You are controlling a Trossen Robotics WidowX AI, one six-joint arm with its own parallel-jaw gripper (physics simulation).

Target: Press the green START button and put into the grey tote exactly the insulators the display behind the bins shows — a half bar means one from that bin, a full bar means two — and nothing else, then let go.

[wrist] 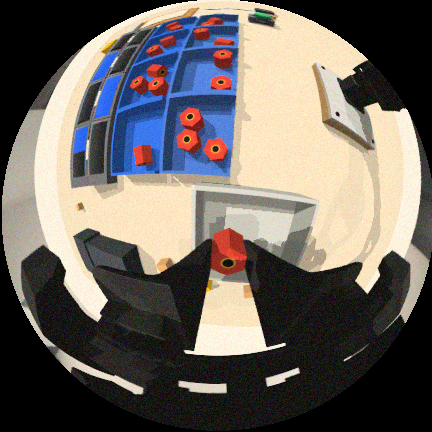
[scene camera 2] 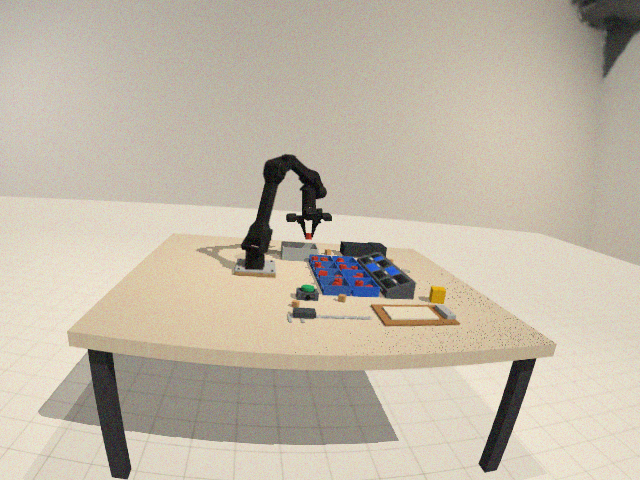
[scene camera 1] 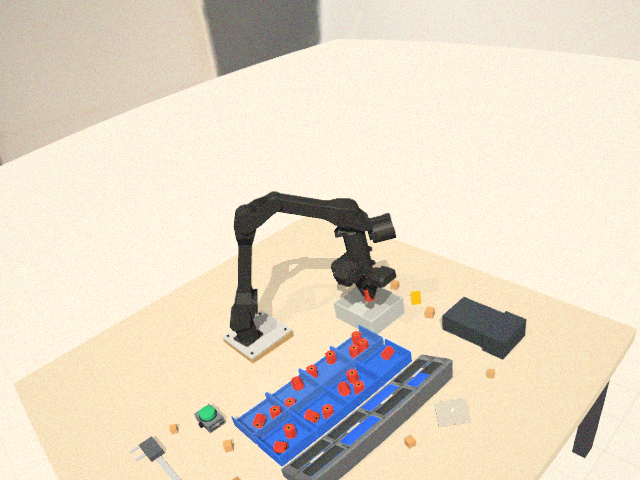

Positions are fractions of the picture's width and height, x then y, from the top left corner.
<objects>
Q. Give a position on a black box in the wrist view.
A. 0.22,0.58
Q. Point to a display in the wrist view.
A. At 0.24,0.41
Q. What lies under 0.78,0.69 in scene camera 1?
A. A black box.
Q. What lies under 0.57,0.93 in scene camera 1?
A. A display.
</objects>
